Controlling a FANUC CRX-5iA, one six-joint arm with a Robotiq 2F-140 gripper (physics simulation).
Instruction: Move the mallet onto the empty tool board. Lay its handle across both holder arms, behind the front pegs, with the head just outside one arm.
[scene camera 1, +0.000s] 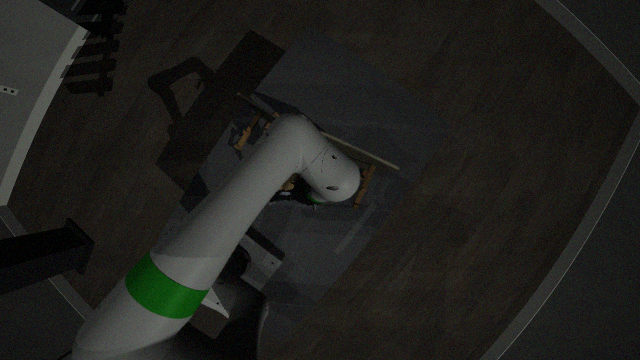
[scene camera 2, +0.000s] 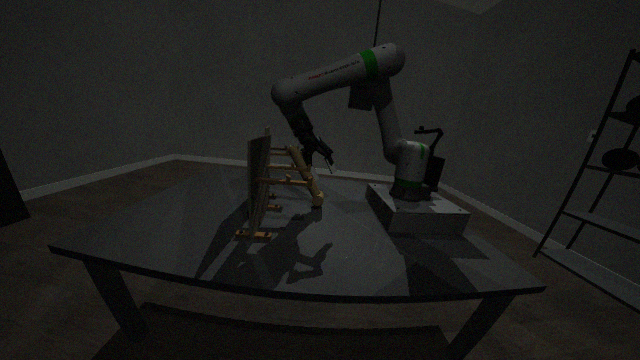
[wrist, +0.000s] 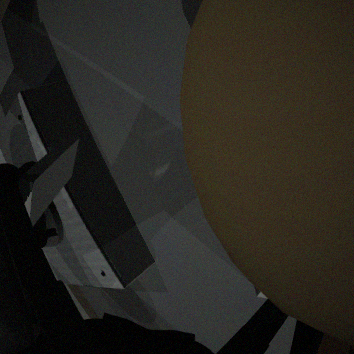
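Where they show: gripper, fingertip midpoint: (scene camera 1: 285, 200) (scene camera 2: 325, 176) (wrist: 162, 185); arm's base, link origin: (scene camera 1: 235, 260) (scene camera 2: 404, 195).
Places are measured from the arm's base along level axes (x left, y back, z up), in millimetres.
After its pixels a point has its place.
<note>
The wooden tool board (scene camera 2: 257, 178) (scene camera 1: 358, 154) {y -664, x -189, z 184 mm} stands upright on the dark table (scene camera 2: 178, 232) {y -862, x 239, z -88 mm}, with its holder arms pointing toward the robot. The tan mallet (scene camera 2: 306, 176) {y -465, x -16, z 50 mm} lies slanted across the front of the arms, upper end by the top arm and lower end low near the table. I cannot tell whether it sits behind the pegs. My gripper (scene camera 2: 323, 154) is open and empty, just beside the mallet's upper part. In the wrist view the mallet (wrist: 274, 158) fills the right side as a broad brown surface. In the overhead view my arm hides the mallet and gripper.
The robot's grey base block (scene camera 2: 416, 214) {y -52, x 172, z -6 mm} stands on the table to the right of the board. A dark shelf rack (scene camera 2: 581, 156) stands on the floor at the far right. The scene is very dim.
</note>
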